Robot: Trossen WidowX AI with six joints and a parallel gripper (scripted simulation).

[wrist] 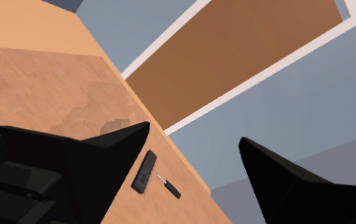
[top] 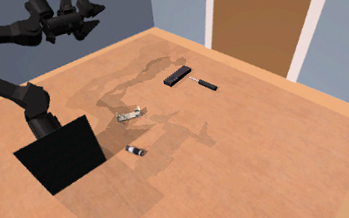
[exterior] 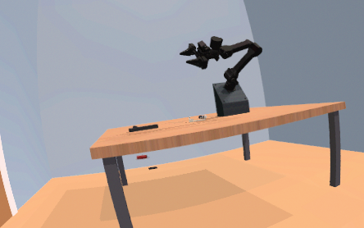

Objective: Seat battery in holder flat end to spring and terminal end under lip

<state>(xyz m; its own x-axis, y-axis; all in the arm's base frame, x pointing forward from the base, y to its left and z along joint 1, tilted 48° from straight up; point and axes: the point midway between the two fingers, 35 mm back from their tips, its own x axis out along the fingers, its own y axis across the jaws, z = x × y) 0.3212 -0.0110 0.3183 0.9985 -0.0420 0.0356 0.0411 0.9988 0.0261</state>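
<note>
My gripper tip is now 200 mm past the battery, 330 mm to the left of it and 340 mm above it. Round my gripper tip: black-handled tool: 250 mm ahead, 280 mm to the right, 340 mm below.
</note>
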